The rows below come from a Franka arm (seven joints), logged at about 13 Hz.
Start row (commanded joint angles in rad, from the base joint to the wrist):
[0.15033 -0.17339 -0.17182 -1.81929 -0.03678 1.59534 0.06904]
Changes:
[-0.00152 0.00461 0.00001 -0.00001 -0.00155 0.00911 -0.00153]
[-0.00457 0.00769 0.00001 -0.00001 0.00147 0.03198 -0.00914]
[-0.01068 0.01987 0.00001 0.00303 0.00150 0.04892 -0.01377]
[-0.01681 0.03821 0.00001 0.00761 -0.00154 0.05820 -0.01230]
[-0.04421 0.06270 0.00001 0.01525 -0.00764 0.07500 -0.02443]
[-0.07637 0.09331 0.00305 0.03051 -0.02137 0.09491 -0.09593]
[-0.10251 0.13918 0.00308 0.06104 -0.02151 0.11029 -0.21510]
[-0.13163 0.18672 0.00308 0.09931 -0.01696 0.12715 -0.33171]
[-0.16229 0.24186 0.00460 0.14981 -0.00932 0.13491 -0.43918]
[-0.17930 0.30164 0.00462 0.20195 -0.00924 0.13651 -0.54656]
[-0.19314 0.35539 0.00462 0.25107 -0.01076 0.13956 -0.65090]
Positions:
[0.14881 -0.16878 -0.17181 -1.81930 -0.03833 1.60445 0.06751]
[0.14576 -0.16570 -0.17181 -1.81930 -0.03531 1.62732 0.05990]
[0.13965 -0.15352 -0.17181 -1.81626 -0.03528 1.64426 0.05527]
[0.13352 -0.13518 -0.17181 -1.81168 -0.03832 1.65354 0.05674]
[0.10612 -0.11069 -0.17181 -1.80404 -0.04442 1.67034 0.04461]
[0.07396 -0.08008 -0.16877 -1.78878 -0.05815 1.69025 -0.02689]
[0.04782 -0.03421 -0.16874 -1.75825 -0.05829 1.70563 -0.14606]
[0.01870 0.01333 -0.16874 -1.71998 -0.05374 1.72249 -0.26267]
[-0.01196 0.06847 -0.16722 -1.66948 -0.04610 1.73025 -0.37014]
[-0.02897 0.12825 -0.16720 -1.61734 -0.04602 1.73185 -0.47752]
[-0.04281 0.18200 -0.16720 -1.56822 -0.04754 1.73490 -0.58186]

